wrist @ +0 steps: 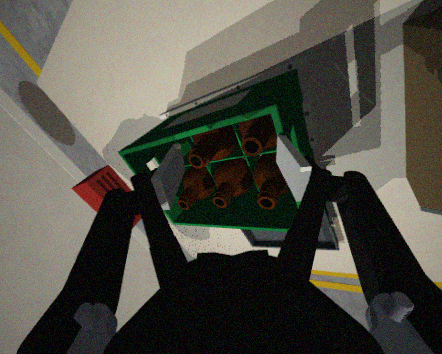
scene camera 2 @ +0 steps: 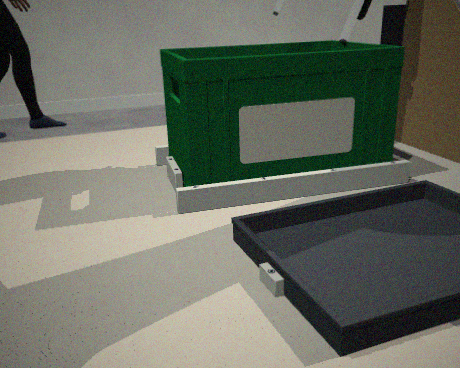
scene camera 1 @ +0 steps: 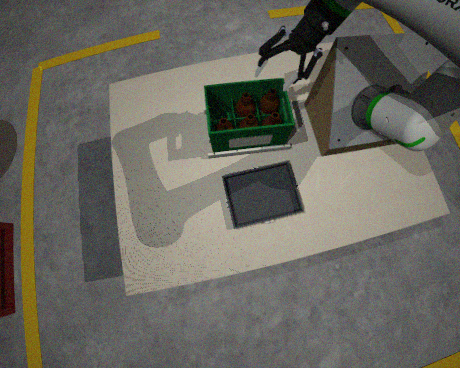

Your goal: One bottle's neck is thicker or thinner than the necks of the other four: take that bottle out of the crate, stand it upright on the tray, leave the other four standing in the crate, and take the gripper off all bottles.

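Seen in the pictures: gripper, fingertip midpoint: (wrist: 229, 152) (scene camera 2: 309, 27) (scene camera 1: 270, 81); arm's base, origin of the base link: (scene camera 1: 370, 107).
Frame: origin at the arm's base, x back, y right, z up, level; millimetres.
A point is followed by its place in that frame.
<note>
The green crate (scene camera 1: 217, 142) @(x -530, y 36, z -66 mm) (scene camera 2: 200, 125) @(x -537, y 38, z -73 mm) (wrist: 289, 90) @(x -257, y 173, z -81 mm) stands upright and holds five brown bottles. Two, a back middle bottle (scene camera 1: 246, 106) @(x -399, y 135, z -49 mm) (wrist: 215, 144) @(x -377, y 154, z -49 mm) and a back right bottle (scene camera 1: 270, 103) @(x -313, y 126, z -51 mm) (wrist: 259, 134) @(x -293, y 154, z -22 mm), stand in the back row. The front row holds a left bottle (scene camera 1: 224, 124) @(x -495, y 66, z -13 mm) (wrist: 196, 185) @(x -475, y 90, z -52 mm), a middle bottle (scene camera 1: 250, 120) @(x -411, y 58, z -14 mm) (wrist: 233, 181) @(x -388, y 80, z -51 mm) and a right bottle (scene camera 1: 273, 119) @(x -336, y 44, z -18 mm) (wrist: 270, 184) @(x -320, y 68, z -37 mm). The back left compartment is empty. I cannot tell which neck differs. The dark tray (scene camera 1: 265, 200) @(x -415, y -182, z -169 mm) (scene camera 2: 375, 280) @(x -471, y -191, z -169 mm) is empty. My gripper (scene camera 1: 277, 76) @(x -313, y 163, z 23 mm) (wrist: 229, 152) @(x -313, y 163, z 23 mm) is open and empty, above and behind the crate.
A pale rail (scene camera 1: 250, 151) @(x -416, y 8, z -152 mm) (scene camera 2: 295, 185) @(x -426, y 10, z -157 mm) runs along the crate's front foot. The robot's wedge-shaped pedestal (scene camera 1: 345, 105) @(x -97, y 20, z 13 mm) stands right of the crate. A red object (scene camera 1: 6, 270) (wrist: 105, 187) lies off to the left. A person's leg (scene camera 2: 22, 75) shows at the back left.
</note>
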